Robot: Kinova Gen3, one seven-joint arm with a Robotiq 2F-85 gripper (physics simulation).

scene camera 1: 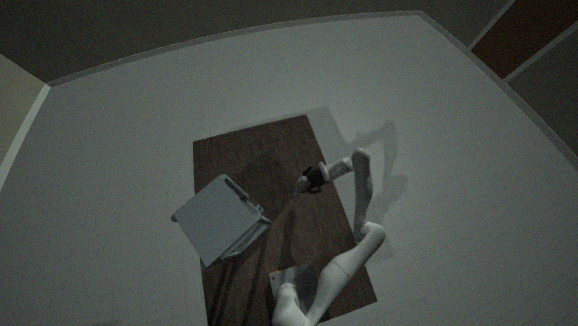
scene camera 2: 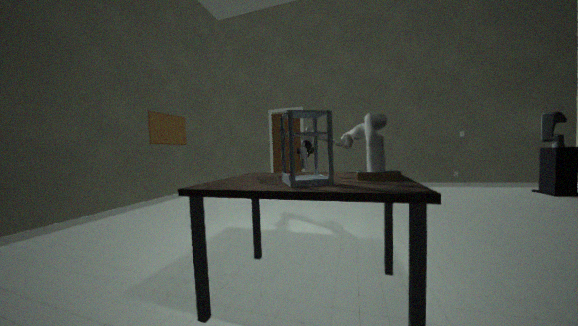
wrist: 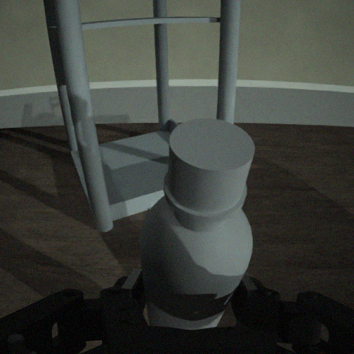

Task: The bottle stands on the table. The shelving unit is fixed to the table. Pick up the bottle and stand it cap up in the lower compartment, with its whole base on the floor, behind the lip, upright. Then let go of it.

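Places are measured from the arm's base along level axes (x back, y right, z up), in metres.
Pixels of known places: gripper, fingertip midpoint: point(scene camera 1: 299, 186) point(scene camera 2: 303, 156); arm's base at its link origin: point(scene camera 1: 286, 293) point(scene camera 2: 375, 171).
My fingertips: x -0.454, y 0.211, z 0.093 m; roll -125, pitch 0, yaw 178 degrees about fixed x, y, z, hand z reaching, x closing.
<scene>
Ahead of a thing's pixels: the offset from my fingertips to its top centre. Level surfaces: height alone.
The grey bottle {dx +0.000, dy +0.003, dz +0.104 m} point(scene camera 1: 301, 185) point(scene camera 2: 304, 161) point(wrist: 200, 245) is cap up and looks roughly upright. My gripper point(scene camera 1: 306, 181) point(scene camera 2: 307, 147) point(wrist: 188, 285) is shut on the bottle's body, below its rounded shoulder. Its base is hidden in the wrist view, and its height above the table is hard to tell. The grey shelving unit {dx +0.073, dy -0.348, dz +0.238 m} point(scene camera 1: 220, 220) point(scene camera 2: 330, 150) point(wrist: 90, 150) stands apart from the bottle, ahead and to the left in the wrist view. The lower compartment's floor and pale lip show there between the posts; the bottle hides their right part.
The brown table {dz -0.136 m} point(scene camera 1: 272, 135) point(scene camera 2: 225, 188) point(wrist: 300, 210) carries the shelving unit and the arm's base point(scene camera 1: 274, 282) point(scene camera 2: 379, 176). In the wrist view, a near post rises left of the bottle and another post stands behind its cap. A crossbar-like shelf edge spans the posts higher up.
</scene>
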